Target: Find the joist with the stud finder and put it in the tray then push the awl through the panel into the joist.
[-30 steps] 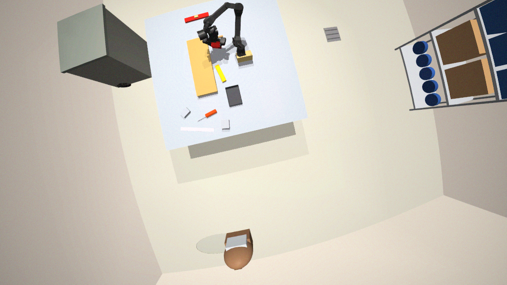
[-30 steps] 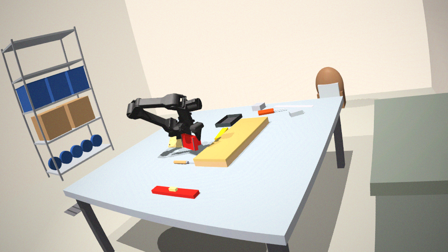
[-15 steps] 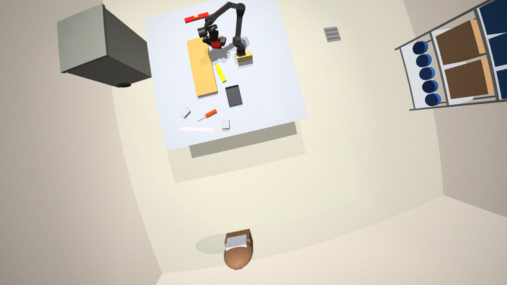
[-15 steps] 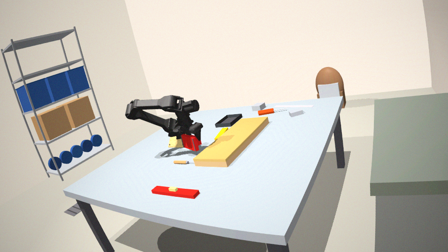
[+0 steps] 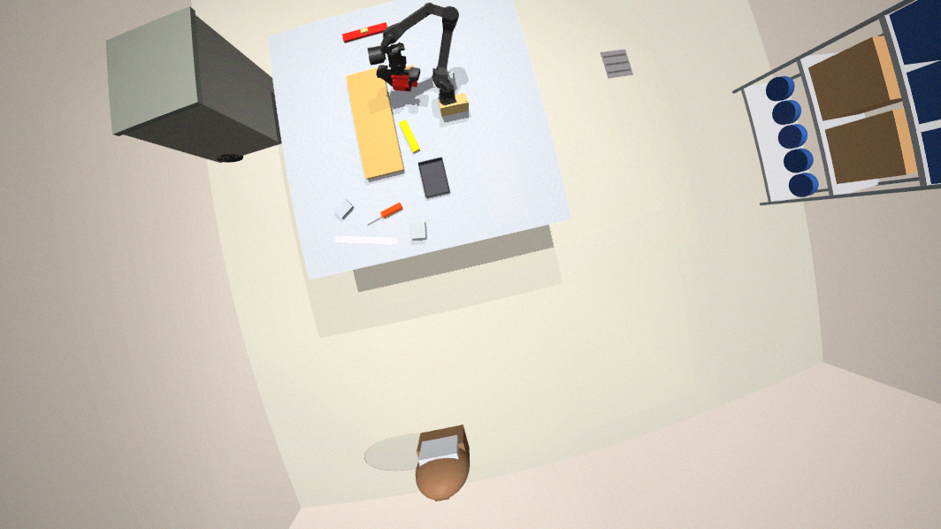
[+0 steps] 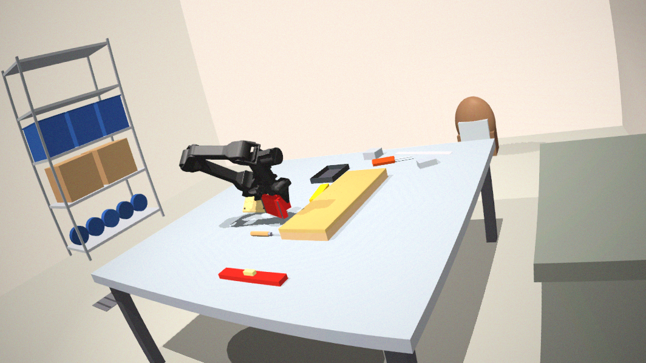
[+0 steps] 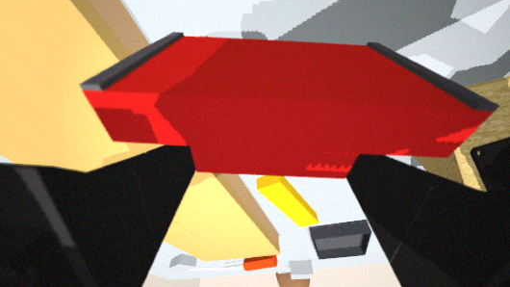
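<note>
Now: gripper tip 20 mm past the red stud finder. Also, from my gripper tip: awl 130 mm to the right, 70 mm below, 10 mm behind; yellow block 210 mm to the left, 70 mm below, 40 mm ahead; red level 390 mm to the right, 100 mm ahead, 60 mm below.
</note>
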